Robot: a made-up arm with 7 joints. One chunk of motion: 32 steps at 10 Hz.
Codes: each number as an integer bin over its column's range. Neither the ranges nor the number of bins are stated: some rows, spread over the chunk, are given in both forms.
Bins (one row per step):
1: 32 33 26 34 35 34 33
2: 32 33 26 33 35 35 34
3: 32 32 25 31 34 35 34
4: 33 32 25 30 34 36 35
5: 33 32 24 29 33 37 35
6: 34 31 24 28 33 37 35
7: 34 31 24 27 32 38 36
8: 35 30 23 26 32 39 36
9: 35 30 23 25 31 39 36
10: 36 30 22 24 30 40 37
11: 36 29 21 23 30 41 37
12: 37 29 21 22 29 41 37
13: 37 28 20 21 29 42 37
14: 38 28 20 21 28 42 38
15: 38 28 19 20 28 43 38
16: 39 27 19 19 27 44 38
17: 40 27 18 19 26 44 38
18: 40 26 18 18 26 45 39
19: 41 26 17 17 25 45 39
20: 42 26 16 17 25 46 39
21: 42 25 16 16 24 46 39
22: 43 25 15 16 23 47 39
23: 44 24 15 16 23 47 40
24: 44 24 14 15 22 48 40
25: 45 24 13 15 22 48 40
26: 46 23 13 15 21 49 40
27: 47 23 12 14 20 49 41
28: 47 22 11 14 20 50 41
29: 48 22 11 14 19 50 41
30: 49 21 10 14 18 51 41
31: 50 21 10 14 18 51 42
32: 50 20 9 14 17 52 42
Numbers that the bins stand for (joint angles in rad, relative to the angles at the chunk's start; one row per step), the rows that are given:
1: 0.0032 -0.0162 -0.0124 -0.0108 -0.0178 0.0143 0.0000
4: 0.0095 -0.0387 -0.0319 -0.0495 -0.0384 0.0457 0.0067
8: 0.0222 -0.0838 -0.0710 -0.0883 -0.0797 0.0929 0.0100
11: 0.0286 -0.1063 -0.1100 -0.1173 -0.1210 0.1243 0.0133
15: 0.0413 -0.1289 -0.1490 -0.1463 -0.1622 0.1557 0.0167
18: 0.0540 -0.1740 -0.1686 -0.1657 -0.2035 0.1871 0.0200
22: 0.0730 -0.1965 -0.2271 -0.1851 -0.2654 0.2186 0.0200
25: 0.0857 -0.2190 -0.2662 -0.1948 -0.2860 0.2343 0.0233
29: 0.1048 -0.2641 -0.3052 -0.2044 -0.3479 0.2657 0.0267
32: 0.1175 -0.3092 -0.3443 -0.2044 -0.3892 0.2971 0.0300
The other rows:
2: 0.0032 -0.0162 -0.0124 -0.0205 -0.0178 0.0300 0.0033
3: 0.0032 -0.0387 -0.0319 -0.0398 -0.0384 0.0300 0.0033
5: 0.0095 -0.0387 -0.0514 -0.0592 -0.0590 0.0614 0.0067
6: 0.0159 -0.0613 -0.0514 -0.0689 -0.0590 0.0614 0.0067
7: 0.0159 -0.0613 -0.0514 -0.0786 -0.0797 0.0771 0.0100
9: 0.0222 -0.0838 -0.0710 -0.0979 -0.1003 0.0929 0.0100
10: 0.0286 -0.0838 -0.0905 -0.1076 -0.1210 0.1086 0.0133
12: 0.0349 -0.1063 -0.1100 -0.1270 -0.1416 0.1243 0.0133
13: 0.0349 -0.1289 -0.1295 -0.1367 -0.1416 0.1400 0.0133
14: 0.0413 -0.1289 -0.1295 -0.1367 -0.1622 0.1400 0.0167
16: 0.0476 -0.1514 -0.1490 -0.1560 -0.1829 0.1714 0.0167
17: 0.0540 -0.1514 -0.1686 -0.1560 -0.2035 0.1714 0.0167
19: 0.0603 -0.1740 -0.1881 -0.1754 -0.2241 0.1871 0.0200
20: 0.0667 -0.1740 -0.2076 -0.1754 -0.2241 0.2029 0.0200
21: 0.0667 -0.1965 -0.2076 -0.1851 -0.2448 0.2029 0.0200
23: 0.0794 -0.2190 -0.2271 -0.1851 -0.2654 0.2186 0.0233
24: 0.0794 -0.2190 -0.2467 -0.1948 -0.2860 0.2343 0.0233
26: 0.0921 -0.2416 -0.2662 -0.1948 -0.3067 0.2500 0.0233
27: 0.0984 -0.2416 -0.2857 -0.2044 -0.3273 0.2500 0.0267
28: 0.0984 -0.2641 -0.3052 -0.2044 -0.3273 0.2657 0.0267
30: 0.1111 -0.2867 -0.3248 -0.2044 -0.3686 0.2814 0.0267
31: 0.1175 -0.2867 -0.3248 -0.2044 -0.3686 0.2814 0.0300

